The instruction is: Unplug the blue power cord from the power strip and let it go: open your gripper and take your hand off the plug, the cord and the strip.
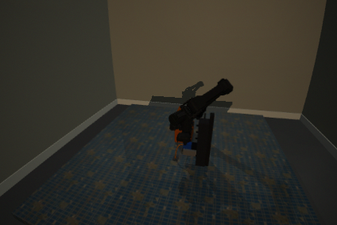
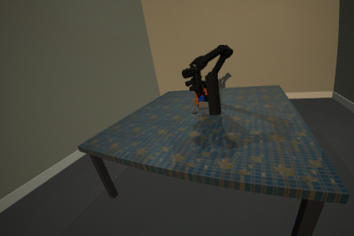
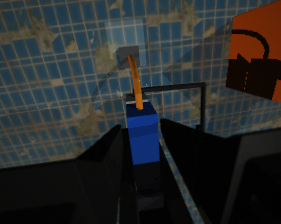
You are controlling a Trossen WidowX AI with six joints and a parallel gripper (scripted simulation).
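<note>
Right now the blue plug is 30 mm to the left of my gripper tip.
</note>
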